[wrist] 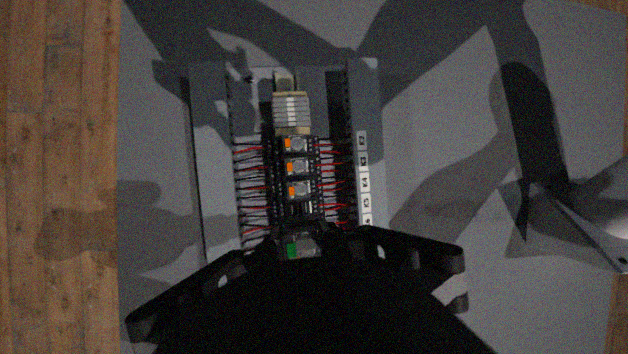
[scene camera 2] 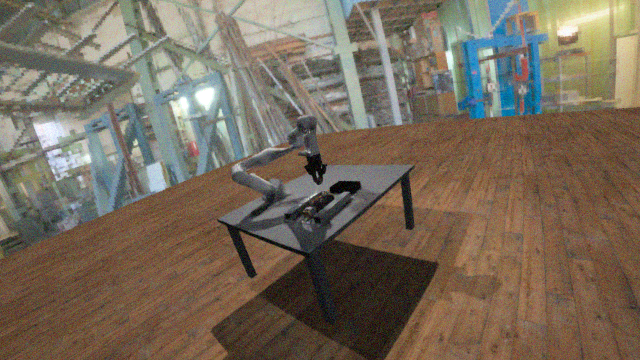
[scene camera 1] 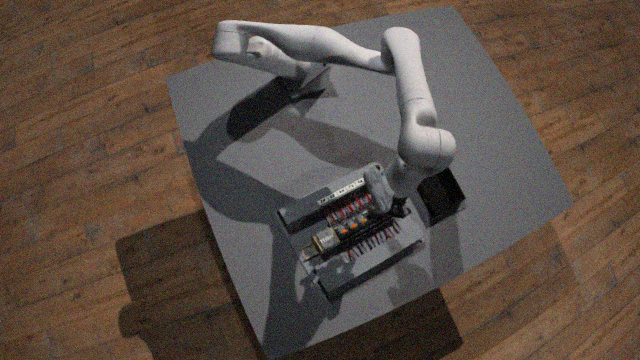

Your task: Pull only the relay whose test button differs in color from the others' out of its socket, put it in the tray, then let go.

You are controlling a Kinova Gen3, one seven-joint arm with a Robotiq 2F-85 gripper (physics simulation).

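Where they show: gripper, fingertip midpoint: (wrist: pixel 301 233) (scene camera 2: pixel 318 182); arm's base, link origin: (wrist: pixel 600 213) (scene camera 2: pixel 271 190) (scene camera 1: pixel 297 66).
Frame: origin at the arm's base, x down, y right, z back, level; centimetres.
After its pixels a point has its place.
Note:
My gripper (wrist: pixel 301 233) {x -8.6, y 4.8, z -48.7 cm} (scene camera 2: pixel 318 179) {x -8.6, y 4.8, z -48.7 cm} is shut on the relay with the green test button (wrist: pixel 301 247) {x -11.4, y 4.7, z -48.9 cm}. It holds this relay above the socket row, out of its socket. Three relays with orange buttons (wrist: pixel 298 144) {x -1.2, y 13.1, z -48.0 cm} (wrist: pixel 299 166) {x -1.2, y 10.5, z -48.1 cm} (wrist: pixel 300 190) {x -1.2, y 7.7, z -48.1 cm} sit in their sockets. An empty socket (wrist: pixel 300 207) {x 3.2, y 4.9, z -48.1 cm} shows next to the nearest orange one. The gripper hides the near end of the row. The black tray (scene camera 1: pixel 446 210) {x 2.3, y -16.1, z -57.2 cm} (scene camera 2: pixel 354 189) {x 4.4, y -16.0, z -57.0 cm} stands beside the panel's right end in scene camera 1. The arm's wrist hides most of the gripper there.
Grey wiring ducts (scene camera 1: pixel 372 272) (wrist: pixel 215 165) {x 1.3, y 11.4, z -58.3 cm} run along both sides of the row, with red and black wires between. A terminal block (scene camera 1: pixel 326 240) {x 0.9, y 17.9, z -48.9 cm} (wrist: pixel 291 111) {x 1.0, y 17.6, z -48.5 cm} sits at the far end of the row in the wrist view. White labels (wrist: pixel 363 182) {x 1.3, y 7.9, z -39.5 cm} line one duct.

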